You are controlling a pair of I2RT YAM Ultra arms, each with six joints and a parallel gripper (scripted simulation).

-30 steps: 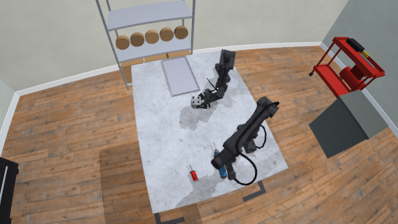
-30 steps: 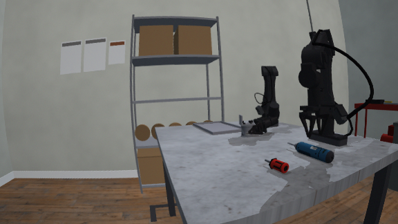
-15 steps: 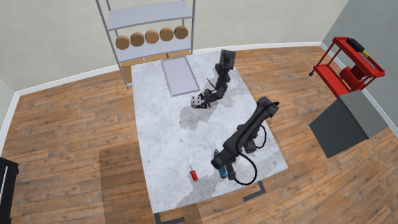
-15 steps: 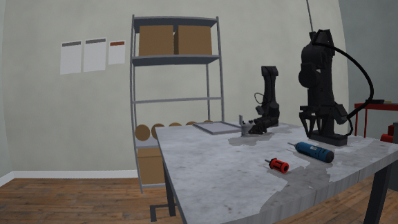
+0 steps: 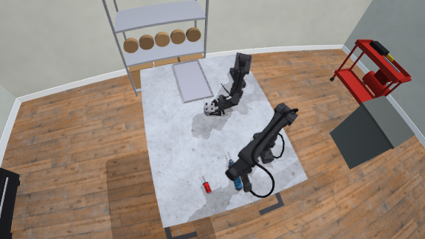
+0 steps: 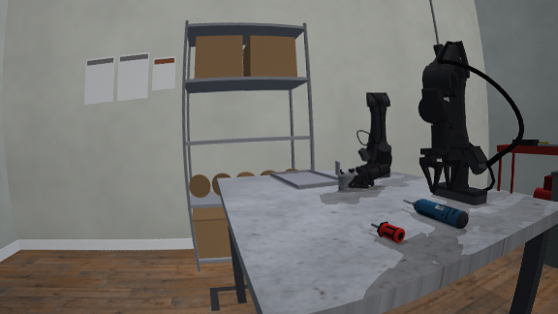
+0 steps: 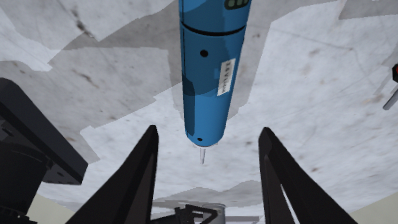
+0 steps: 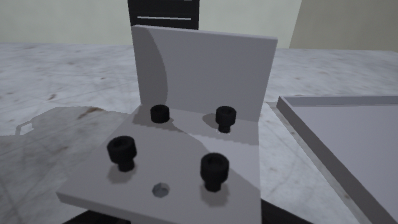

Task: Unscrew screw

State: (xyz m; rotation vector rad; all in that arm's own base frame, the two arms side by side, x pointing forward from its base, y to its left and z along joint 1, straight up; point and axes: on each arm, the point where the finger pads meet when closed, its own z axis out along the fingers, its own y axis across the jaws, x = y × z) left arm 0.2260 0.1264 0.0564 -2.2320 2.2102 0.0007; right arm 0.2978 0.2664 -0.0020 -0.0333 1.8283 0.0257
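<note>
Now: the joint module right at my right hand. The rest, counted from my right hand: screw: 20 mm ahead, 10 mm to the left, 40 mm above; then grey bracket: 50 mm above; then bit: 60 mm behind, 330 mm to the left.
</note>
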